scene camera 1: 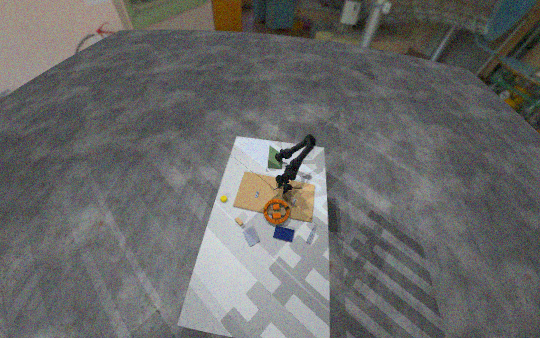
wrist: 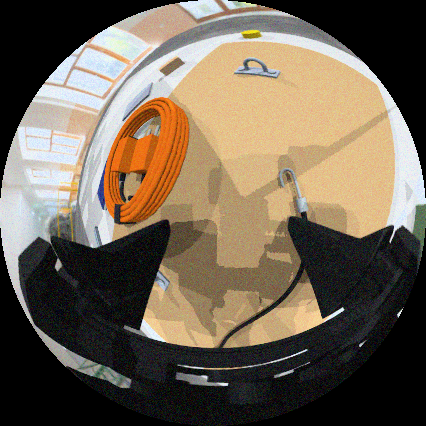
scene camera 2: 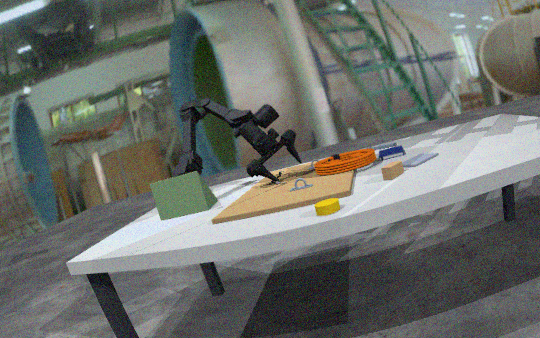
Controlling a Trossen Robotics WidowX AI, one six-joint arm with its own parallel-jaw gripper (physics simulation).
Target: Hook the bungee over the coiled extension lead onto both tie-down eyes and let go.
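Pixels of known places: gripper, fingertip midpoint: point(scene camera 1: 280, 191) point(wrist: 230, 224) point(scene camera 2: 290, 172); arm's base at its link origin: point(scene camera 1: 277, 157) point(scene camera 2: 185, 196).
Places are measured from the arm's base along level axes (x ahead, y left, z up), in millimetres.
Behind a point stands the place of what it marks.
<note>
The coiled orange extension lead point(scene camera 1: 266, 212) @[x 540, y 44, z -7 mm] point(scene camera 2: 345, 163) @[x 516, y 15, z -10 mm] point(wrist: 171, 145) @[x 412, y 77, z -9 mm] lies at one edge of the wooden board point(scene camera 1: 250, 184) @[x 324, y -155, z -34 mm] point(scene camera 2: 250, 207) @[x 294, y -186, z -34 mm] point(wrist: 320, 100) @[x 311, y -53, z -34 mm]. One metal tie-down eye point(scene camera 1: 257, 194) @[x 399, y -71, z -33 mm] point(scene camera 2: 301, 185) point(wrist: 256, 68) @[x 400, y -79, z -31 mm] stands on the board with no hook on it. The other eye point(scene camera 1: 294, 202) @[x 387, y 233, z -30 mm] point(wrist: 162, 281) @[x 358, y 222, z -29 mm] is partly hidden behind a finger in the wrist view. The bungee point(wrist: 280, 299) @[x 253, y 137, z -30 mm] is a black cord with a silver hook, which lies near the right fingertip in the wrist view; its other end is hidden. My gripper point(scene camera 1: 287, 189) @[x 325, y 106, z -14 mm] point(scene camera 2: 289, 172) @[x 325, y 106, z -14 mm] point(wrist: 230, 224) @[x 325, y 106, z -14 mm] is open and empty, low over the board beside the coil.
A green wedge point(scene camera 1: 274, 159) @[x 52, y -20, z 27 mm] point(scene camera 2: 180, 196) @[x 32, y -80, z 14 mm] stands near the arm's base. A yellow disc point(scene camera 1: 224, 199) @[x 521, y -306, z -27 mm] point(scene camera 2: 327, 206) @[x 518, y -341, z -29 mm] point(wrist: 251, 34) @[x 500, y -295, z -33 mm], a tan block point(scene camera 1: 239, 221) @[x 662, y -128, z -16 mm] point(scene camera 2: 392, 170) @[x 657, y -160, z -26 mm] point(wrist: 172, 66) @[x 644, y -125, z -33 mm], a grey-blue plate point(scene camera 1: 251, 236) @[x 736, y -12, z -40 mm] point(scene camera 2: 420, 160) @[x 742, y -47, z -40 mm] and a navy block point(scene camera 1: 283, 233) @[x 654, y 204, z -34 mm] point(scene camera 2: 391, 153) @[x 654, y 152, z -34 mm] lie around the board.
</note>
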